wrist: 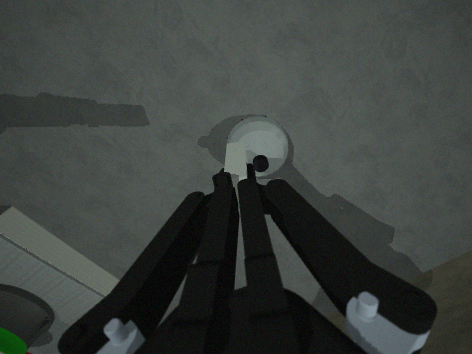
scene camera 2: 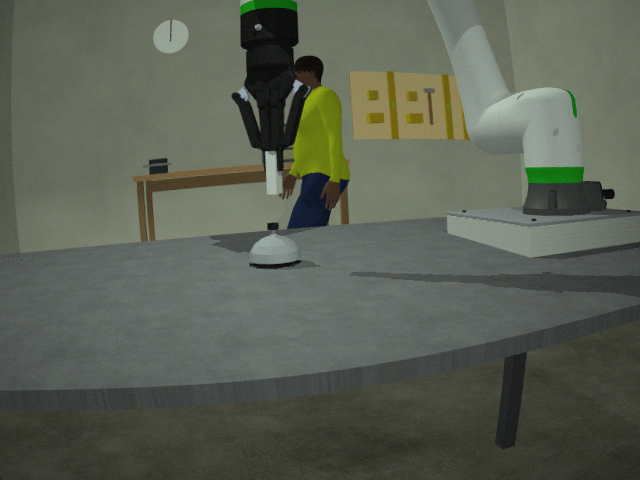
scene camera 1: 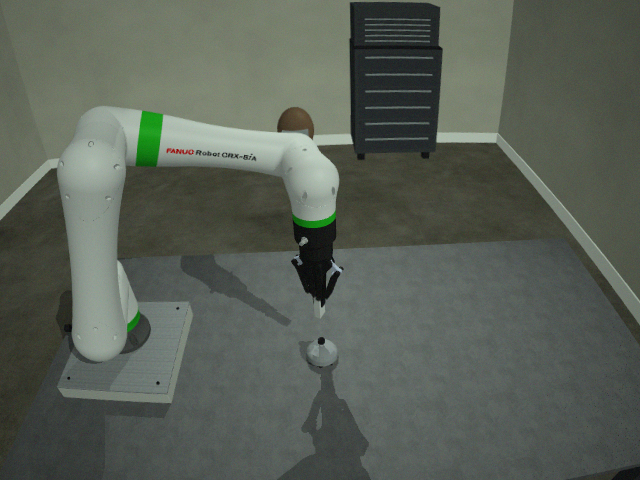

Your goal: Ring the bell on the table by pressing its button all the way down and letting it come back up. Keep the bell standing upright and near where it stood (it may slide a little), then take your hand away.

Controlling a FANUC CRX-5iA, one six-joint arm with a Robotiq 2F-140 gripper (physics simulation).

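Pixels of known places: gripper, between the fingertips: (wrist: 238, 156) (scene camera 2: 275, 193) (scene camera 1: 320, 314); arm's base, origin of its link: (wrist: 15, 308) (scene camera 2: 556, 212).
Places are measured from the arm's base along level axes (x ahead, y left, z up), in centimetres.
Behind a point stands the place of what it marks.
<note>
The bell, a pale grey dome (scene camera 1: 321, 354) @[y -5.9, x 54.9, z -1.5 cm] (scene camera 2: 275, 252) @[y 0.5, x 55.3, z -2.8 cm] (wrist: 270, 140) @[y -2.4, x 57.3, z -1.4 cm] on a dark base, stands upright on the grey table (scene camera 1: 465, 335) @[y 1.1, x 95.3, z -5.3 cm] (scene camera 2: 155, 320) @[y 24.8, x 72.7, z -5.3 cm] (wrist: 100, 175) @[y 7.3, x 33.4, z -5.3 cm]. Its black button (scene camera 1: 321, 340) @[y -3.5, x 55.1, z 1.3 cm] (scene camera 2: 272, 226) @[y -2.4, x 55.2, z 0.9 cm] (wrist: 260, 163) @[y -3.0, x 55.1, z 1.3 cm] stands up on top of the dome, raised on its stem. My gripper (scene camera 1: 319, 311) @[y 1.1, x 54.9, z 6.2 cm] (scene camera 2: 273, 187) @[y 1.1, x 54.9, z 6.2 cm] (wrist: 238, 156) @[y 1.1, x 54.9, z 6.2 cm] is shut with nothing between its pale fingertips. It points down and hangs above the button, with a visible gap between them in both scene views. In the wrist view the fingertips overlap the left part of the dome, and the button shows beside them.
The arm's base plate (scene camera 1: 178, 351) @[y -4.6, x 16.6, z -1.6 cm] (scene camera 2: 568, 229) @[y 13.0, x 7.5, z -1.3 cm] stands on the table, to the left in the first scene view. A person in a yellow top (scene camera 2: 320, 134) stands behind the table, near a wooden bench (scene camera 2: 206, 176). A dark tool cabinet (scene camera 1: 395, 98) stands by the back wall.
</note>
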